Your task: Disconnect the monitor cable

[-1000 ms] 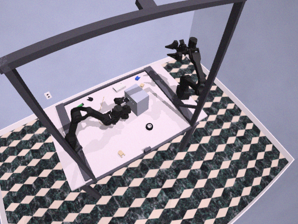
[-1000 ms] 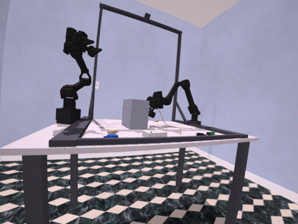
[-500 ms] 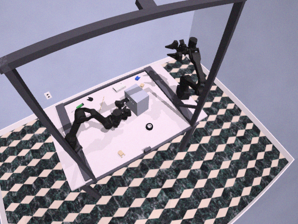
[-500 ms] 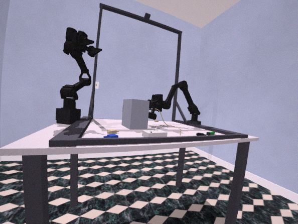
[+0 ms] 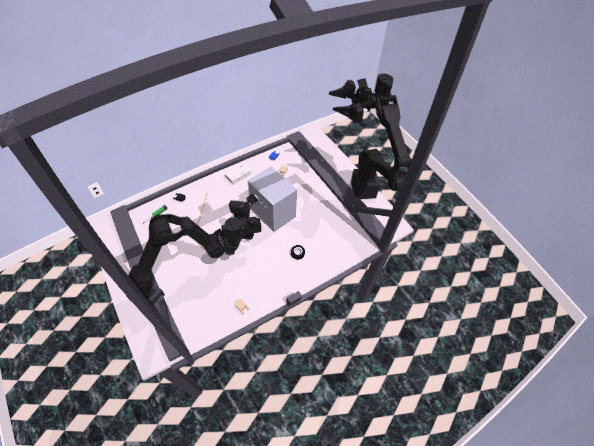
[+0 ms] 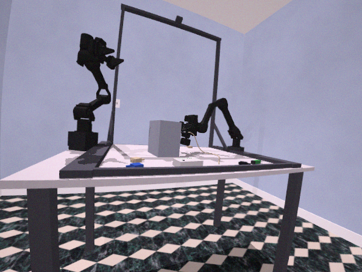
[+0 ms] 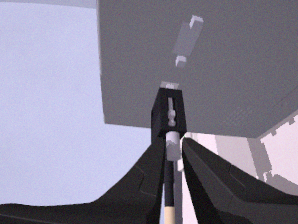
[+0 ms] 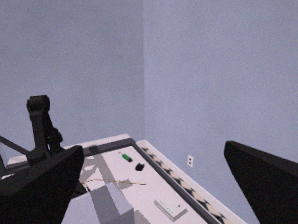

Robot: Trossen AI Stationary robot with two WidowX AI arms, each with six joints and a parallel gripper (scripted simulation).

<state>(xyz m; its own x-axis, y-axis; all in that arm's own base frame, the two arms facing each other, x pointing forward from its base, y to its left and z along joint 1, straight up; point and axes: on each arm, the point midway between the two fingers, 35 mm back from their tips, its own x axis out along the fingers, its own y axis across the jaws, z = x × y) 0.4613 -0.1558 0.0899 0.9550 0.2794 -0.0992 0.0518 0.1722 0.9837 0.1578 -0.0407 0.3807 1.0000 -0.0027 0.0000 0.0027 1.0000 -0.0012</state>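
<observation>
Right now my left hand is 30 mm short of the grey box, 130 mm to the left of it and 50 mm above it.
</observation>
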